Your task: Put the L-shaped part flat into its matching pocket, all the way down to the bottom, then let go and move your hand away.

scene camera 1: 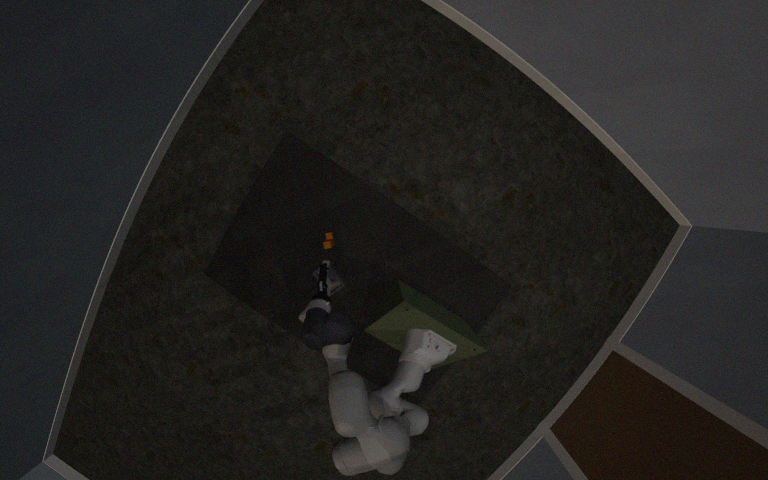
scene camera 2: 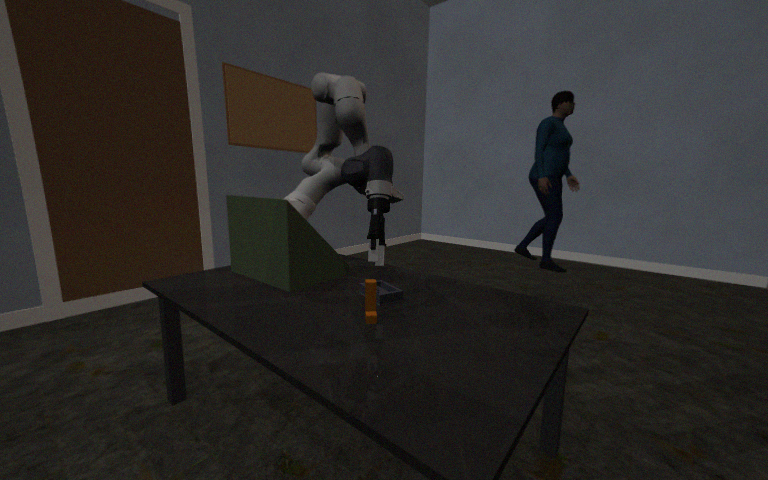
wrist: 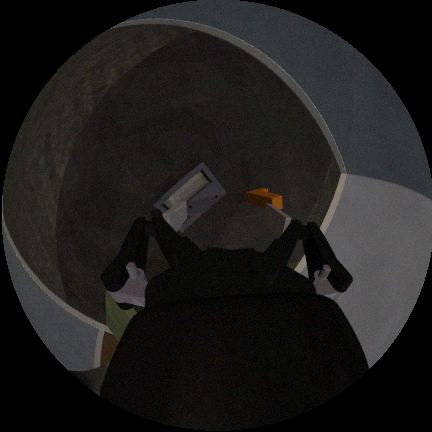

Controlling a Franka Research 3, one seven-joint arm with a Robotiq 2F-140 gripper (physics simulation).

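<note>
The orange L-shaped part [scene camera 1: 327,244] [scene camera 2: 370,296] [wrist: 265,199] stands upright on its short leg on the table, apart from the tray. The grey tray with the pocket [scene camera 1: 338,284] [scene camera 2: 394,294] [wrist: 206,202] lies on the table beside it; the long arm of its pocket shows pale in the wrist view, and my left fingertip there hides part of its near end. My gripper [scene camera 1: 323,275] [scene camera 2: 376,254] [wrist: 225,210] is open with nothing between its fingers. It points down and hangs above the tray, with the orange part beyond its right fingertip in the wrist view.
A large green wedge-shaped block [scene camera 1: 421,327] [scene camera 2: 259,243] [wrist: 117,316] stands on the dark table [scene camera 1: 294,186] [scene camera 2: 441,362] near the arm's base. A person [scene camera 2: 552,148] stands on the floor beyond the table in the second scene view.
</note>
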